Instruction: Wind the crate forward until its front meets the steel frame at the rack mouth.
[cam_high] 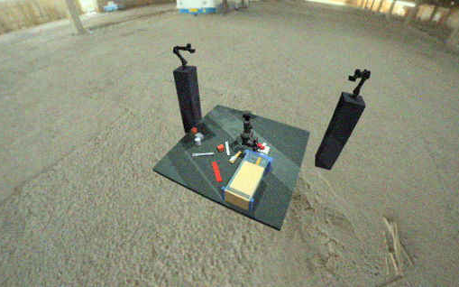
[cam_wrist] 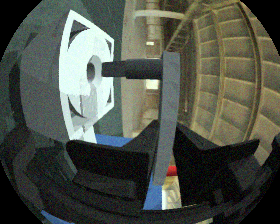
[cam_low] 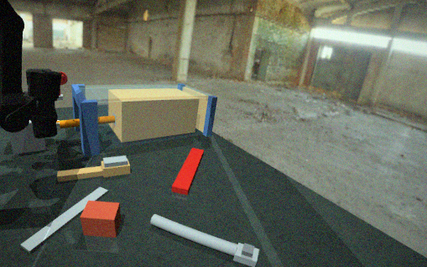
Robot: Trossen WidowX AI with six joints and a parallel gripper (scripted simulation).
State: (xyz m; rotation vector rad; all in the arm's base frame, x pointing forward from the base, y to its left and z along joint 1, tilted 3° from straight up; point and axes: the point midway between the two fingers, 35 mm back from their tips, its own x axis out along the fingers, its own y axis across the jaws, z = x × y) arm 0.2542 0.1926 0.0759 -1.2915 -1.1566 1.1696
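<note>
Right now the winch handle is 10 mm ahead of my gripper tip, 10 mm to the right of it and 10 mm above it. Round my gripper tip: wooden-handled tool: 90 mm ahead, 250 mm to the right, 130 mm below; winch: 60 mm behind, 10 mm to the right, 120 mm below; red knob: 50 mm ahead, 20 mm to the right, 40 mm above.
</note>
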